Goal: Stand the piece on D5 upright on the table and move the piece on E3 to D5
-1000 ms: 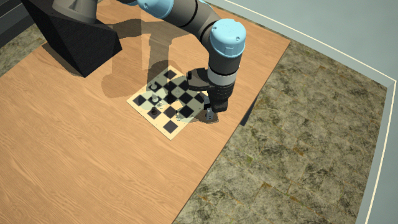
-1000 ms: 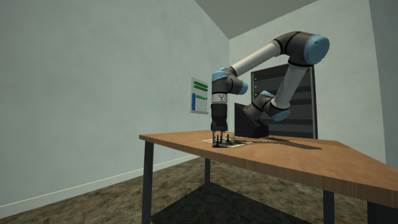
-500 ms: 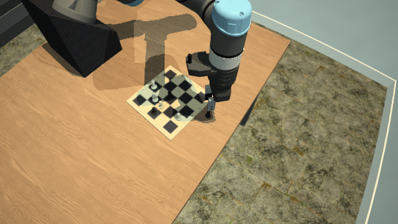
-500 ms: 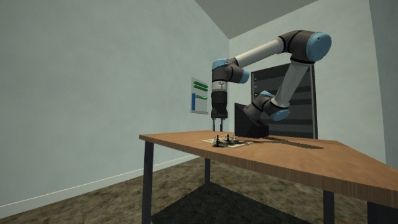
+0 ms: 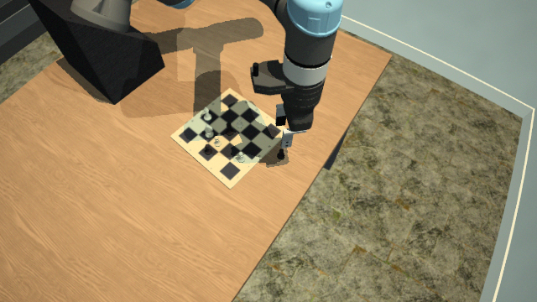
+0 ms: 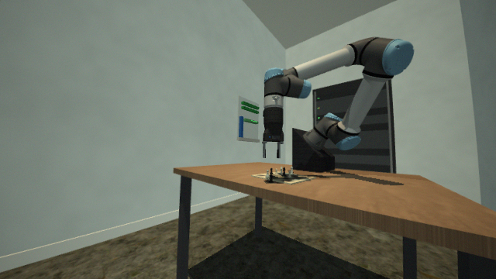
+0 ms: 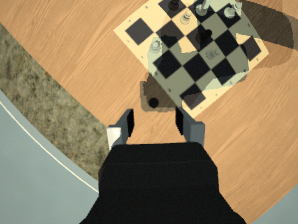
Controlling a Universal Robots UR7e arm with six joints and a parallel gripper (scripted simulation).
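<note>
Now: hand 14 cm past the chessboard, 11 cm above it and 2 cm to the left of it.
</note>
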